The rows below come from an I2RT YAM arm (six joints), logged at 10 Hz.
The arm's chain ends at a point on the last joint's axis. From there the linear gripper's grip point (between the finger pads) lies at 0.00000 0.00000 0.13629 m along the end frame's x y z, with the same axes.
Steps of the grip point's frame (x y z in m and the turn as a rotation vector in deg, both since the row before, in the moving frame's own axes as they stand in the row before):
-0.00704 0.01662 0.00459 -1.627 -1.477 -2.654
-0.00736 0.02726 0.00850 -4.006 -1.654 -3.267
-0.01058 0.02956 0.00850 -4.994 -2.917 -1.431
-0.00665 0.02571 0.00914 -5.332 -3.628 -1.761
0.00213 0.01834 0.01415 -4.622 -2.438 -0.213
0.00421 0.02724 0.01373 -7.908 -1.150 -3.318
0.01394 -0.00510 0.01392 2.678 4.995 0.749
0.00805 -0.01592 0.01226 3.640 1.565 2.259
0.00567 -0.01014 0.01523 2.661 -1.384 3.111
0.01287 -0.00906 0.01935 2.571 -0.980 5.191
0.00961 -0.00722 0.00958 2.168 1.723 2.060
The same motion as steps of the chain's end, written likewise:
-0.00362 0.01267 0.00469 -1.627 -1.477 -2.654
-0.00370 0.01763 0.00889 -4.006 -1.654 -3.267
-0.00380 0.01762 0.00919 -4.994 -2.917 -1.431
0.00177 0.01292 0.01000 -5.332 -3.628 -1.761
0.00790 0.00735 0.01472 -4.622 -2.438 -0.213
0.00639 0.00842 0.01505 -7.908 -1.150 -3.318
0.00204 0.00118 0.01459 2.678 4.995 0.749
0.00416 -0.00734 0.01259 3.640 1.565 2.259
0.00879 -0.00373 0.01542 2.661 -1.384 3.111
0.01492 -0.00285 0.01951 2.571 -0.980 5.191
0.00542 -0.00214 0.00974 2.168 1.723 2.060

